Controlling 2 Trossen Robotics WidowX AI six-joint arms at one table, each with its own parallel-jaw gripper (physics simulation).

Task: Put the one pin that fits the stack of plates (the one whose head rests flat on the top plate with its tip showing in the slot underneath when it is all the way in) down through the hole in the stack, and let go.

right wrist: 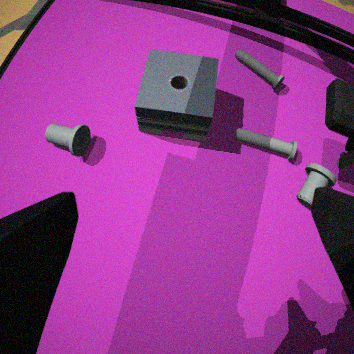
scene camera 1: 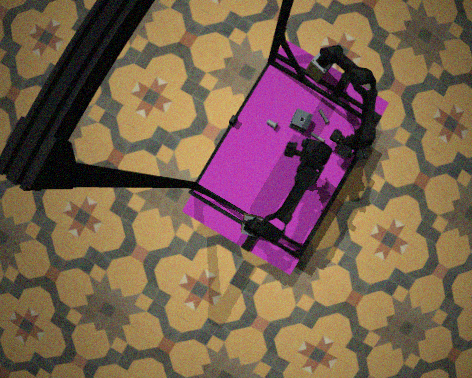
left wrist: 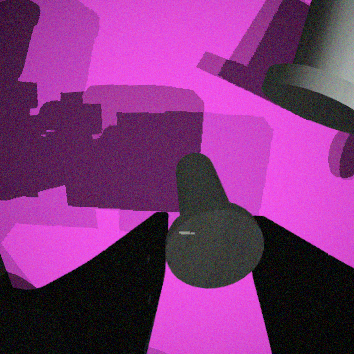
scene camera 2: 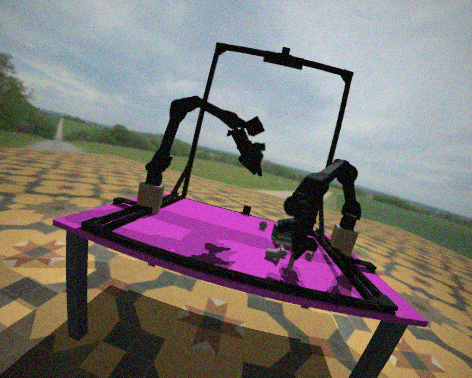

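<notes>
The grey stack of plates (scene camera 1: pixel 301 118) (scene camera 2: pixel 283 232) (right wrist: pixel 162 92) stands on the table with its round hole open on top. My left gripper (scene camera 2: pixel 296 254) (left wrist: pixel 208 225) is shut on a grey pin (left wrist: pixel 212 252), whose round head faces the wrist camera. I cannot tell whether the pin is clear of the table. A stout pin (left wrist: pixel 330 50) (right wrist: pixel 315 181) lies close by. Two thinner pins, one nearer (right wrist: pixel 267 143) and one farther (right wrist: pixel 259 68), lie right of the stack. Another stout pin (scene camera 1: pixel 272 124) (right wrist: pixel 61 137) lies left of it. My right gripper (scene camera 2: pixel 257 171) (right wrist: pixel 198 203) is open and empty, high above the table.
The magenta table (scene camera 1: pixel 235 165) (scene camera 2: pixel 165 232) has black rails along its edges and a tall black frame (scene camera 2: pixel 345 107) behind. In scene camera 1 my right arm reaches close to the stack, beside the left gripper. Arm shadows cross the table.
</notes>
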